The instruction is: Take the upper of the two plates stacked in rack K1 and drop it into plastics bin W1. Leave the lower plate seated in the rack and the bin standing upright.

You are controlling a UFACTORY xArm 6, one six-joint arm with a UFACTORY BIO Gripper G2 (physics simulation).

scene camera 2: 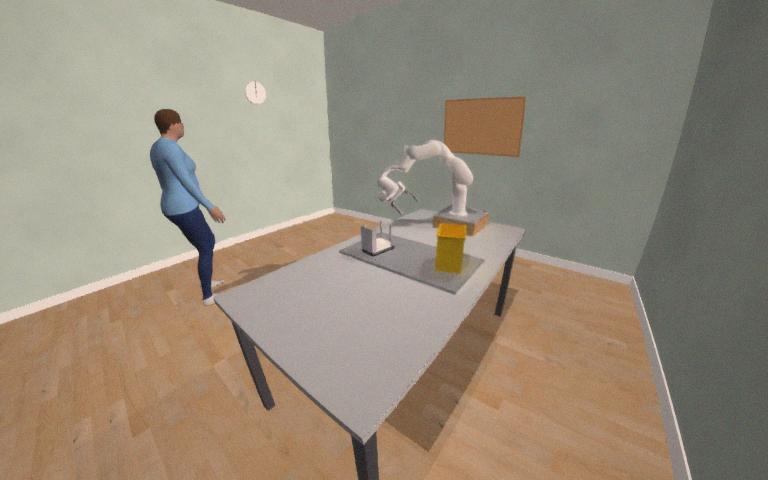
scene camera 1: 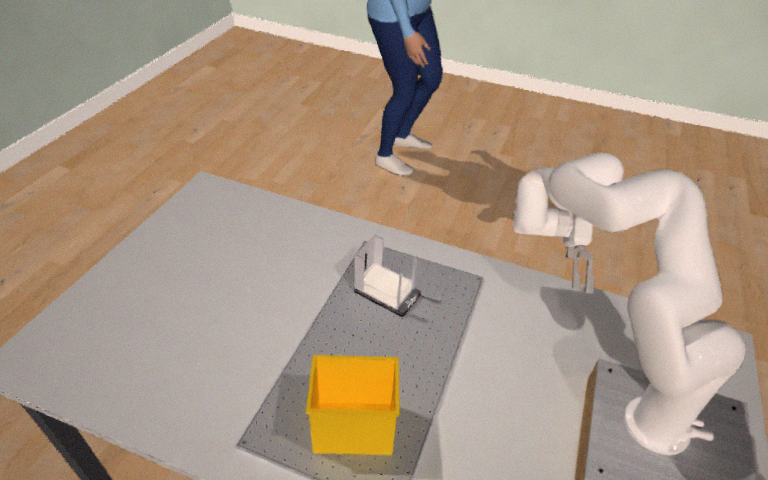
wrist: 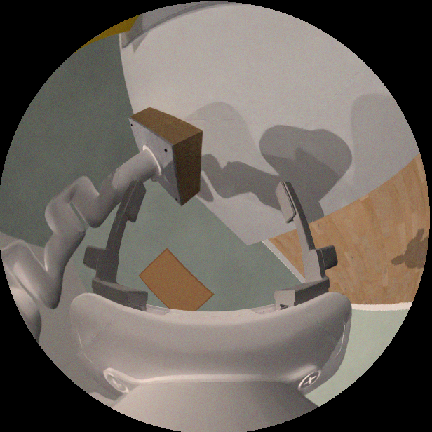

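Where they show: end effector, tool point: (scene camera 2: 407, 205) (scene camera 1: 582, 282); arm's base, origin of the base link: (scene camera 2: 458, 213) (scene camera 1: 655, 425).
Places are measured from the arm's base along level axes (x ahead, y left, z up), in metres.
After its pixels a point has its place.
Rack K1 (scene camera 1: 359, 276) @(y -0.239, x 0.721, z -0.010 m) (scene camera 2: 368, 240) @(y -0.274, x 0.726, z -0.001 m) stands on a grey perforated board (scene camera 1: 453, 294) @(y -0.314, x 0.468, z -0.084 m) (scene camera 2: 416, 268) @(y 0.013, x 0.743, z -0.084 m), with upright walls and thin posts above a dark base. White stacked plates (scene camera 1: 388, 280) @(y -0.273, x 0.648, z -0.039 m) (scene camera 2: 383, 245) @(y -0.225, x 0.655, z -0.046 m) sit inside it; the line between upper and lower is hard to make out. The yellow plastics bin W1 (scene camera 1: 352, 433) @(y 0.196, x 0.609, z 0.007 m) (scene camera 2: 449, 253) @(y 0.157, x 0.705, z 0.012 m) stands upright on the same board, open at the top; a bit of the bin (wrist: 111, 31) shows at the wrist view's top left. My gripper (scene camera 1: 582, 289) @(y -0.323, x 0.158, z 0.055 m) (scene camera 2: 408, 207) @(y -0.323, x 0.158, z 0.055 m) (wrist: 211, 186) is open and empty, in the air to the robot's side of the rack, well away from rack and bin.
The arm's base (scene camera 1: 659, 424) @(y 0.042, x 0.024, z 0.071 m) (scene camera 2: 459, 209) @(y 0.019, x 0.046, z 0.044 m) is fixed on a block (scene camera 1: 617, 396) @(y -0.052, x 0.072, z -0.004 m) (scene camera 2: 447, 221) @(y -0.037, x 0.121, z -0.031 m) (wrist: 190, 165) on the grey table (scene camera 1: 169, 283) @(y -0.142, x 1.241, z -0.098 m) (scene camera 2: 339, 316) @(y -0.088, x 1.201, z -0.097 m) (wrist: 310, 65). A person (scene camera 1: 396, 73) (scene camera 2: 178, 181) stands on the floor beyond the table's edge.
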